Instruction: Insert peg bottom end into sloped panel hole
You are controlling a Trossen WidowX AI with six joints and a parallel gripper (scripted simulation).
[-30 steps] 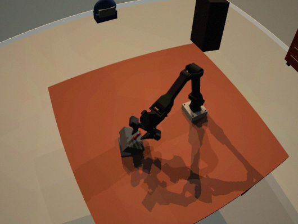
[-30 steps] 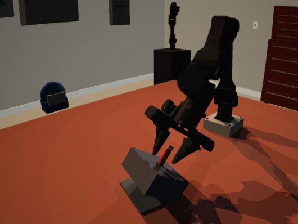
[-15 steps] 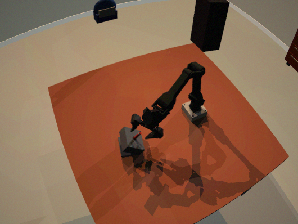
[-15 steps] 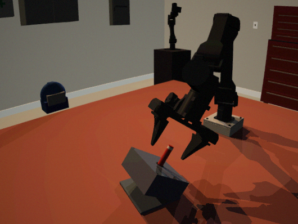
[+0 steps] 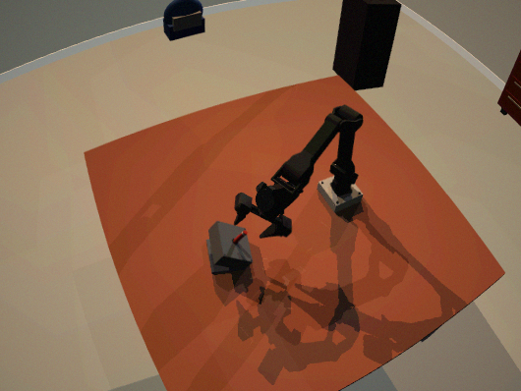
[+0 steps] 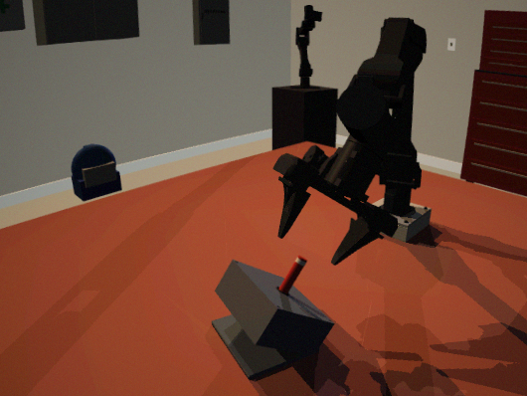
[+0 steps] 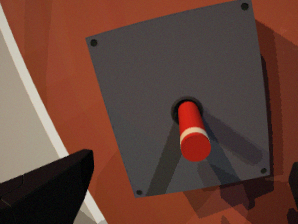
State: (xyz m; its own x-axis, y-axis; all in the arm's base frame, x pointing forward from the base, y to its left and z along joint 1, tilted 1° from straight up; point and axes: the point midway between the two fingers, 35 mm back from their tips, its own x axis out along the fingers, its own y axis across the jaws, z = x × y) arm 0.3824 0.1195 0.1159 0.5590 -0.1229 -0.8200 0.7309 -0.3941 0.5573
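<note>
My gripper tip is 2 cm short of the dark red round peg, 1 cm to the left of it and 3 cm above it. From my gripper tip the other things lie so: grey sloped panel: 5 cm ahead, 1 cm to the right, 8 cm below.
</note>
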